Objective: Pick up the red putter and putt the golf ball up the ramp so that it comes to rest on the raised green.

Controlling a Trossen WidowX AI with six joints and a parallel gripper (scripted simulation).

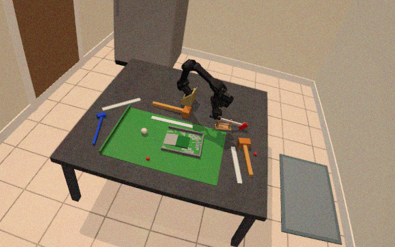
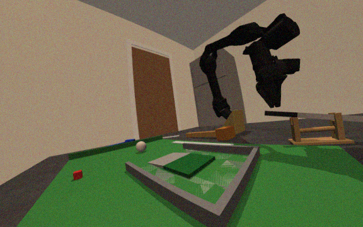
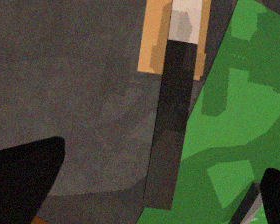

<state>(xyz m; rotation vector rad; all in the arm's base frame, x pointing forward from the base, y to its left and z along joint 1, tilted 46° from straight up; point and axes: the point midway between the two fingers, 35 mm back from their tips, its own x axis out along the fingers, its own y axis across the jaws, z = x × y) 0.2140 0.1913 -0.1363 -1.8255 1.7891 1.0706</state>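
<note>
The wooden rack is 8 cm to the left of my gripper tip, 8 cm below it and 2 cm behind it. Round my gripper tip: white golf ball 41 cm to the right, 26 cm ahead, 8 cm below; low grey frame 23 cm ahead, 13 cm to the right, 10 cm below; green mat 27 cm ahead, 24 cm to the right, 11 cm below.
</note>
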